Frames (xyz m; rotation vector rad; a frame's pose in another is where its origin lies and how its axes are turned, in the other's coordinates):
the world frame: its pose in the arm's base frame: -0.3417 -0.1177 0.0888 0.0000 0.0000 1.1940
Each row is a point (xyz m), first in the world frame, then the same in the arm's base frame.
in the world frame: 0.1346 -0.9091 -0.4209
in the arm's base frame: 0.5532 -0.3270 -0.3321
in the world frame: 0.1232 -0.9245 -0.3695
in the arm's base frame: 0.5633 -0.3433 -0.2807
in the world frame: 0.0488 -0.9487 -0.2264
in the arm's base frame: 0.5584 -0.4214 -0.1376
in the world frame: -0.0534 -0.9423 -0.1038
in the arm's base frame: 0.5148 -0.5141 -0.0150
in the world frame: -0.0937 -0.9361 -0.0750
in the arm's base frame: 0.4943 -0.5493 0.0138
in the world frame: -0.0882 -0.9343 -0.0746
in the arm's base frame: 0.4946 -0.5435 0.0142
